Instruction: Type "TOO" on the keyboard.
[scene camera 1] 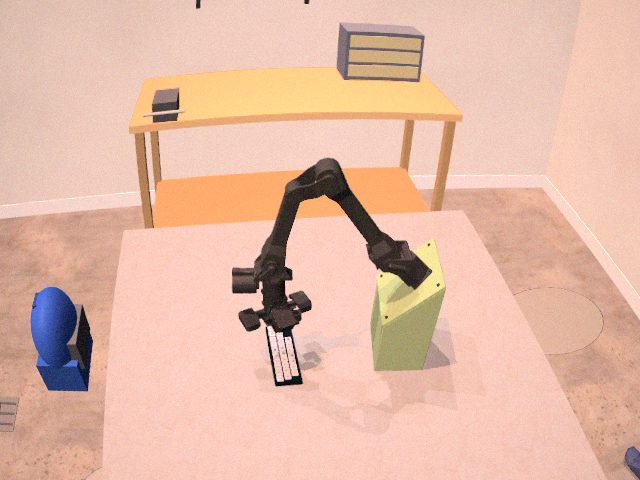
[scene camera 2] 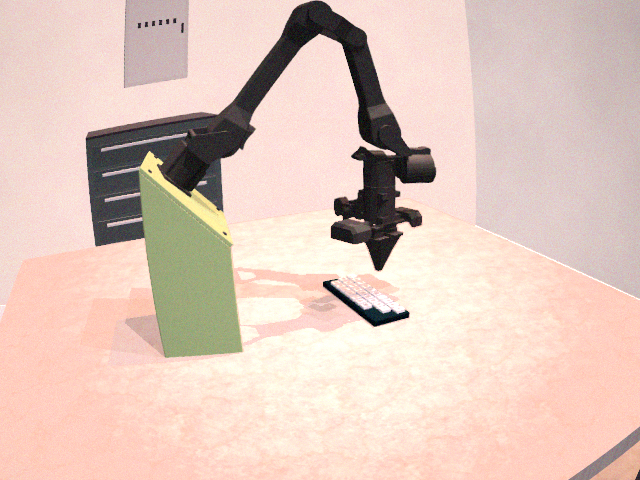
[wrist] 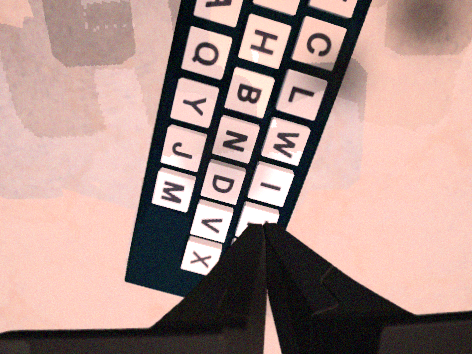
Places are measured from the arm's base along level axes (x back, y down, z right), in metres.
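Where they show: gripper, between the fingertips: [scene camera 1: 276, 332] [scene camera 2: 378, 270] [wrist: 262, 236]; arm's base, origin of its link: [scene camera 1: 418, 275] [scene camera 2: 172, 180].
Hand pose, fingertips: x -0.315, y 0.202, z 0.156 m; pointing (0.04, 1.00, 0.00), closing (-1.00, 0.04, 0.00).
Each offset is from my fingertips to the centre of the thing. Level surfaces: height alone.
The dark keyboard {dz -0.032, dx +0.004, dy +0.060 m} [scene camera 1: 283, 356] [scene camera 2: 365, 298] [wrist: 150, 240] with white letter keys lies on the table. My gripper [scene camera 1: 283, 329] [scene camera 2: 378, 268] [wrist: 262, 236] is shut, empty and pointing down, with its fingertips above the keyboard. In the wrist view the tips overlap a partly hidden key {dz +0.024, dx +0.002, dy +0.054 m} [wrist: 256, 216], whose letter I cannot read, beside the I key {dz +0.005, dx -0.005, dy +0.054 m} [wrist: 271, 185]. The V key {dz +0.023, dx +0.023, dy +0.054 m} [wrist: 211, 222], D key {dz +0.003, dx +0.016, dy +0.054 m} [wrist: 223, 184] and X key {dz +0.042, dx +0.030, dy +0.054 m} [wrist: 201, 257] show to the left of the tips. No key can be read as T or O in the wrist view; part of the keyboard is behind the fingers.
The arm stands on a green slanted pedestal [scene camera 1: 403, 330] [scene camera 2: 193, 289], to the right of the keyboard in scene camera 1 and to the left in scene camera 2. The pale table {dy +0.068 m} [scene camera 1: 180, 413] [scene camera 2: 310, 413] bears both. A wooden workbench [scene camera 1: 248, 98] stands behind, and a blue object [scene camera 1: 54, 325] stands off the left edge.
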